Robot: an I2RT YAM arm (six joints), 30 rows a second.
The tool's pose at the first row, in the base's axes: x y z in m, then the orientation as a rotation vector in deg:
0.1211, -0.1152, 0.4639, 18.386, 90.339, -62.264
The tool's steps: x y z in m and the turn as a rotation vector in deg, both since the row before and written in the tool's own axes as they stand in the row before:
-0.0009, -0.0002, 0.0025, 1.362, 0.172, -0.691
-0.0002, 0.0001, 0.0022, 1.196, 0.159, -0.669
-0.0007, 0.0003, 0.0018, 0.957, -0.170, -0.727
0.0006, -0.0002, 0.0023, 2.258, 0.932, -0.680
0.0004, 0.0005, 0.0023, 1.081, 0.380, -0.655
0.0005, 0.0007, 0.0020, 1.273, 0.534, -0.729
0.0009, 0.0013, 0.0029, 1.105, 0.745, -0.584
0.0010, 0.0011, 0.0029, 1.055, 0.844, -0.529
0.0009, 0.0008, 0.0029, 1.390, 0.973, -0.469
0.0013, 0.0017, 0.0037, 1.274, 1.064, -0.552
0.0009, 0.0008, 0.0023, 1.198, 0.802, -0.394
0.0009, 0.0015, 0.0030, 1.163, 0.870, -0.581
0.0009, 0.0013, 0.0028, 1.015, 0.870, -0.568
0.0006, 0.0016, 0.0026, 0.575, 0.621, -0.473
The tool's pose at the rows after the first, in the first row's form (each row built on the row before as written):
0.1228, -0.1169, 0.4649, 18.881, 90.022, -63.910
0.1243, -0.1185, 0.4652, 19.273, 89.759, -65.402
0.1258, -0.1195, 0.4658, 19.259, 89.343, -66.745
0.1268, -0.1217, 0.4656, 20.837, 89.150, -69.103
0.1283, -0.1235, 0.4652, 21.308, 89.103, -70.487
0.1297, -0.1251, 0.4646, 21.952, 89.095, -72.084
0.1318, -0.1274, 0.4635, 22.742, 89.298, -73.429
0.1337, -0.1298, 0.4624, 23.613, 89.584, -74.690
0.1353, -0.1323, 0.4615, 24.834, 89.743, -76.180
0.1377, -0.1354, 0.4599, 25.995, 90.067, -77.634
0.1389, -0.1375, 0.4589, 27.036, 90.146, -78.913
0.1409, -0.1401, 0.4576, 27.976, 90.372, -80.301
0.1425, -0.1426, 0.4564, 28.841, 90.676, -81.555
0.1444, -0.1448, 0.4552, 29.323, 91.015, -82.373

